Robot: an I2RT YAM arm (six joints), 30 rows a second.
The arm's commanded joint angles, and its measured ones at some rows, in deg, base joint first. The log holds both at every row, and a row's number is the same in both.
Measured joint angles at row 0: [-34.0, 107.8, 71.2, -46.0, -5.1, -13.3]
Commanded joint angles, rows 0 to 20: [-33.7, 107.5, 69.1, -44.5, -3.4, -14.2]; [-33.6, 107.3, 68.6, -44.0, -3.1, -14.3]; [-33.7, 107.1, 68.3, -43.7, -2.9, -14.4]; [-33.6, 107.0, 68.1, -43.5, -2.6, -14.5]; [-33.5, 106.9, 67.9, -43.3, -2.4, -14.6]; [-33.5, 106.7, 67.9, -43.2, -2.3, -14.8]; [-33.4, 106.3, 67.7, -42.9, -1.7, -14.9]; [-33.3, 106.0, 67.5, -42.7, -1.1, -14.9]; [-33.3, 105.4, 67.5, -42.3, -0.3, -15.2]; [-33.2, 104.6, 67.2, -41.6, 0.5, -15.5]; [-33.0, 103.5, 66.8, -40.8, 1.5, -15.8]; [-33.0, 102.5, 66.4, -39.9, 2.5, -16.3]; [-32.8, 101.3, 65.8, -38.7, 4.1, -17.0]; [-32.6, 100.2, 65.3, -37.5, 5.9, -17.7]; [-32.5, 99.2, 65.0, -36.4, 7.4, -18.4]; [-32.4, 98.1, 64.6, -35.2, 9.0, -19.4]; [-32.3, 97.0, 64.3, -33.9, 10.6, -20.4]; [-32.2, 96.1, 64.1, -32.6, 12.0, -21.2]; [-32.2, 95.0, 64.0, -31.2, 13.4, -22.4]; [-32.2, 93.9, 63.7, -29.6, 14.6, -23.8]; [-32.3, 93.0, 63.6, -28.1, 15.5, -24.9]
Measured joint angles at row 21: [-32.5, 96.0, 64.1, -33.8, 9.4, -20.5]
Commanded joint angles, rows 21 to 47: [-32.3, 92.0, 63.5, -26.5, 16.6, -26.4]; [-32.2, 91.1, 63.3, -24.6, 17.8, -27.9]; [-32.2, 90.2, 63.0, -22.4, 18.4, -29.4]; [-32.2, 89.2, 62.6, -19.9, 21.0, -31.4]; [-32.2, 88.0, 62.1, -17.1, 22.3, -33.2]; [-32.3, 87.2, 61.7, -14.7, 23.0, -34.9]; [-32.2, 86.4, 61.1, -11.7, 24.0, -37.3]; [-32.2, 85.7, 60.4, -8.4, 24.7, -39.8]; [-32.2, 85.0, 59.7, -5.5, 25.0, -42.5]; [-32.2, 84.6, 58.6, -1.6, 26.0, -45.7]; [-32.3, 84.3, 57.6, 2.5, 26.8, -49.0]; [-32.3, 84.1, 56.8, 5.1, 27.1, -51.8]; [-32.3, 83.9, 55.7, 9.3, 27.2, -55.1]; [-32.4, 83.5, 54.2, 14.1, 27.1, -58.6]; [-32.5, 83.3, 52.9, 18.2, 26.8, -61.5]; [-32.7, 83.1, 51.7, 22.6, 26.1, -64.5]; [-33.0, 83.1, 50.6, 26.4, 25.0, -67.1]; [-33.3, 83.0, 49.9, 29.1, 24.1, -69.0]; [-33.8, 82.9, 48.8, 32.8, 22.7, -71.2]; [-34.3, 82.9, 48.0, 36.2, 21.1, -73.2]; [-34.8, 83.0, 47.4, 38.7, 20.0, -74.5]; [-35.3, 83.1, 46.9, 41.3, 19.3, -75.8]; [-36.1, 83.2, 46.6, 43.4, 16.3, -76.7]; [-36.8, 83.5, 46.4, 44.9, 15.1, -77.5]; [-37.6, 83.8, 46.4, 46.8, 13.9, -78.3]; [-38.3, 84.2, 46.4, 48.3, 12.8, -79.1]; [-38.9, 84.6, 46.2, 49.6, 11.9, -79.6]
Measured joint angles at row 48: [-37.5, 84.4, 46.6, 38.7, 16.6, -74.5]
